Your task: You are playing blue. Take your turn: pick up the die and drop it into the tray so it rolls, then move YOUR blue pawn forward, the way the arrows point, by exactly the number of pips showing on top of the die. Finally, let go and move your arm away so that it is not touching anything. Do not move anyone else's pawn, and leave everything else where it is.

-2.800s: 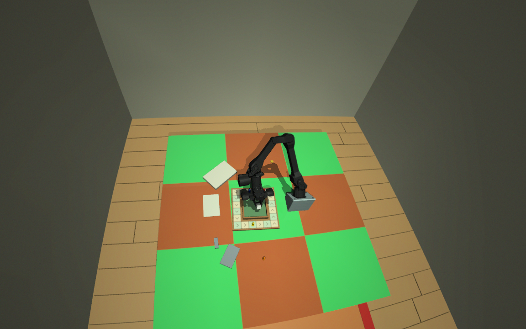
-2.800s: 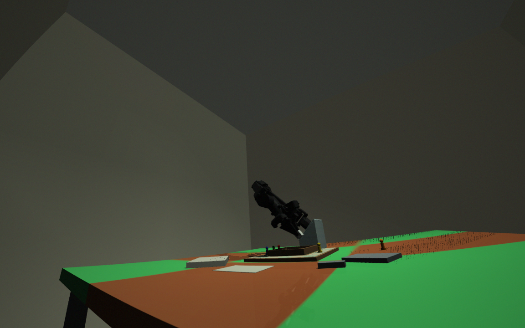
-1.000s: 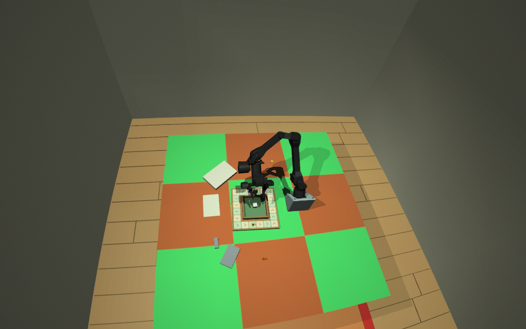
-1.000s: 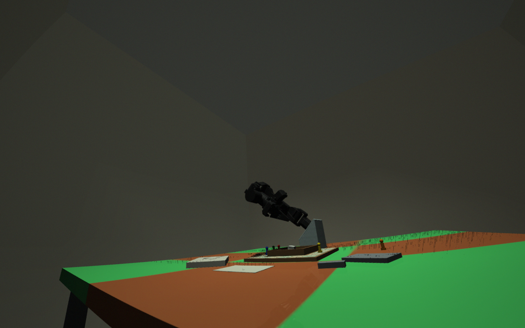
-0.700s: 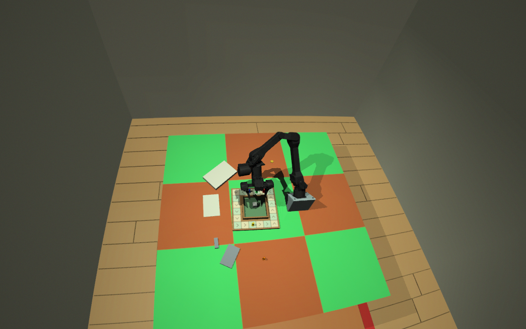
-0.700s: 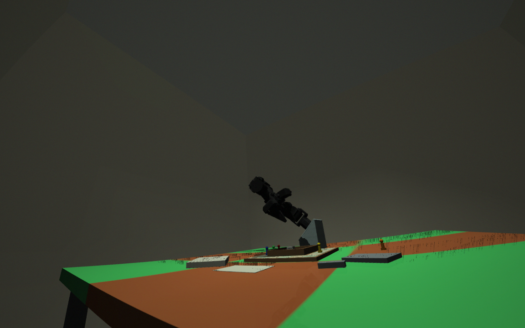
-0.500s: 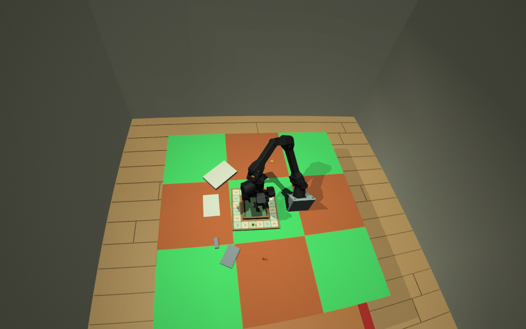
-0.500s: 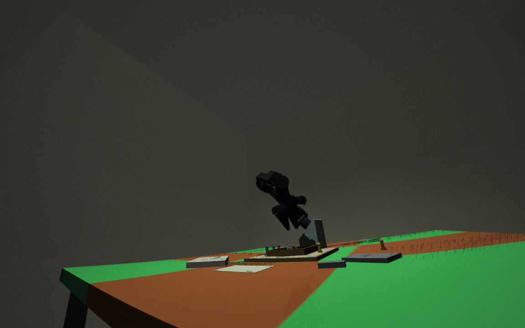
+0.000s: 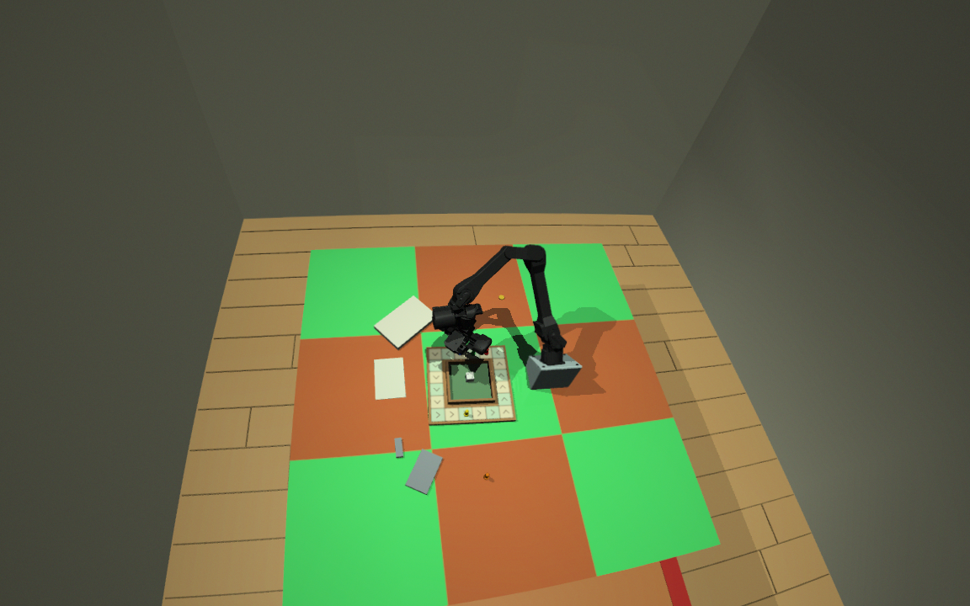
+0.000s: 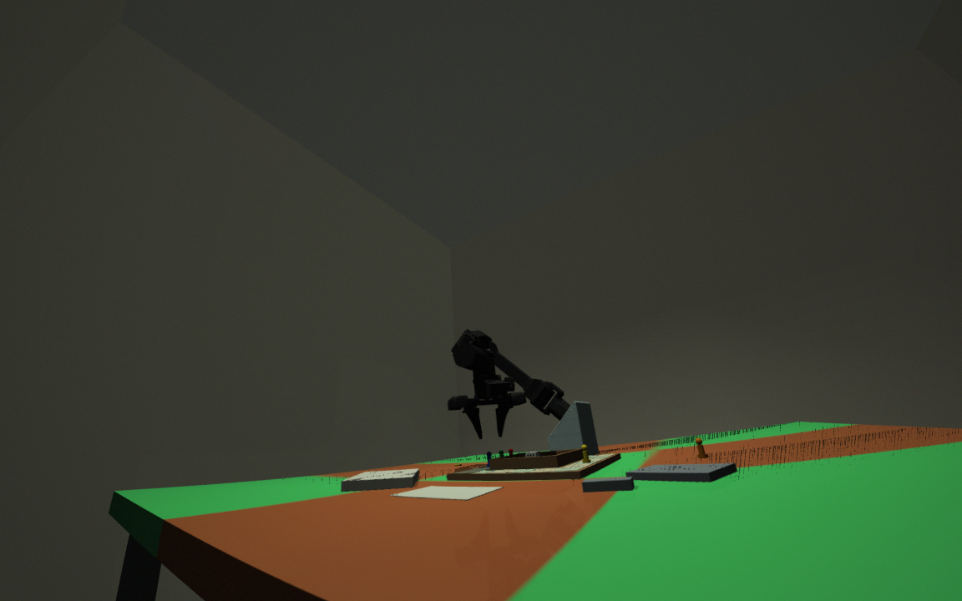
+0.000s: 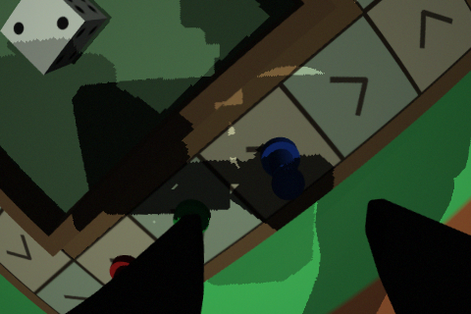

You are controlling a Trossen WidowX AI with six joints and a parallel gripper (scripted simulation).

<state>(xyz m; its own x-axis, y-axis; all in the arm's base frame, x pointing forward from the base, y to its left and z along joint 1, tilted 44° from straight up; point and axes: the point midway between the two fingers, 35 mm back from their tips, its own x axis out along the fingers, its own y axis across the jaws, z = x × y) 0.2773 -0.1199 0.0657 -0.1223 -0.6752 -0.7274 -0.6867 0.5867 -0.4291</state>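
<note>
The blue pawn is 50 mm below my gripper tip and 10 mm to the right of it. From my gripper tip the other things lie so: die (100 mm to the left, 50 mm below, 10 mm behind); red pawn (90 mm behind, 50 mm below, 10 mm to the left); green pawn (50 mm below, 50 mm behind).
</note>
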